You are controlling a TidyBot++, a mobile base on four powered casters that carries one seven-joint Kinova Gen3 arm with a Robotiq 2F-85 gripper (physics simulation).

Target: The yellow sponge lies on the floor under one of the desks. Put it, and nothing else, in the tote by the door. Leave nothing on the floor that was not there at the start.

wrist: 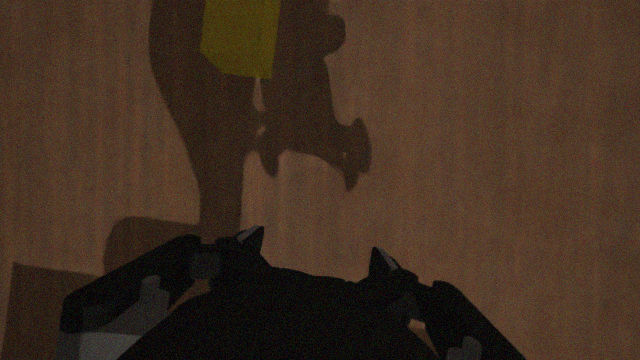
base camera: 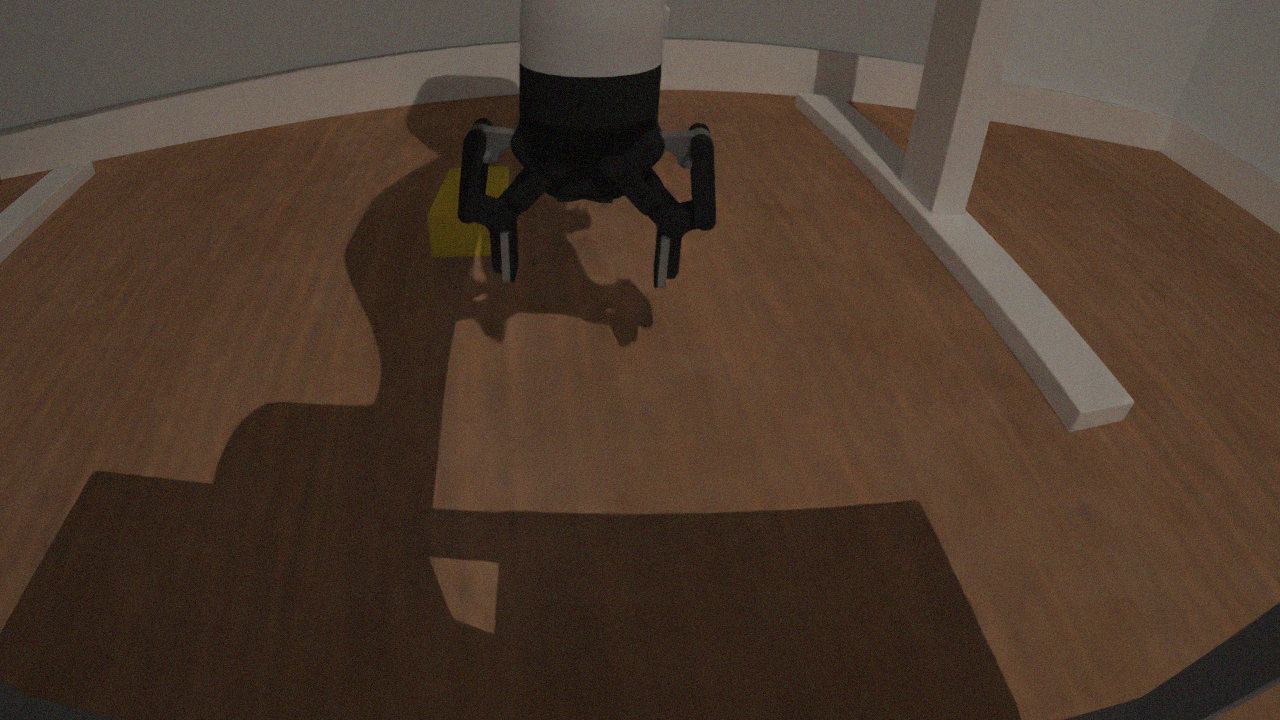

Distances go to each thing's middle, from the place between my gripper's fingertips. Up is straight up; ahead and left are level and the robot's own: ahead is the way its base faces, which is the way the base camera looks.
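Yellow sponge point(base camera: 449, 237): my gripper 22 cm short of it, 12 cm to the right of it, 7 cm above it.
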